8 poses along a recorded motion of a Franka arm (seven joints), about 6.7 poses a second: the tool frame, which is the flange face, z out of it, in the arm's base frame.
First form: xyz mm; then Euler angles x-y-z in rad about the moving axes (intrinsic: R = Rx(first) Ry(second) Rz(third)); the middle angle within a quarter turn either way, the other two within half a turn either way.
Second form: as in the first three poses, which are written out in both.
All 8 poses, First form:
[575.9 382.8 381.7 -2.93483 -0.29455 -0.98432]
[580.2 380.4 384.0 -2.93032 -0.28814 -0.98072]
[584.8 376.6 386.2 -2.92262 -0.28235 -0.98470]
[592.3 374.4 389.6 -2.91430 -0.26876 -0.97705]
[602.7 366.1 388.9 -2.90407 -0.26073 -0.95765]
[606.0 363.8 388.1 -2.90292 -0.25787 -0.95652]
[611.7 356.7 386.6 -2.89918 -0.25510 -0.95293]
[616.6 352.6 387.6 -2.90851 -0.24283 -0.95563]
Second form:
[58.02 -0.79 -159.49 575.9 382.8 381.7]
[57.75 -1.13 -159.66 580.2 380.4 384.0]
[57.90 -1.75 -159.70 584.8 376.6 386.2]
[57.33 -2.41 -160.07 592.3 374.4 389.6]
[56.18 -2.77 -160.08 602.7 366.1 388.9]
[56.08 -2.89 -160.17 606.0 363.8 388.1]
[55.85 -3.08 -160.17 611.7 356.7 386.6]
[55.88 -3.07 -161.05 616.6 352.6 387.6]

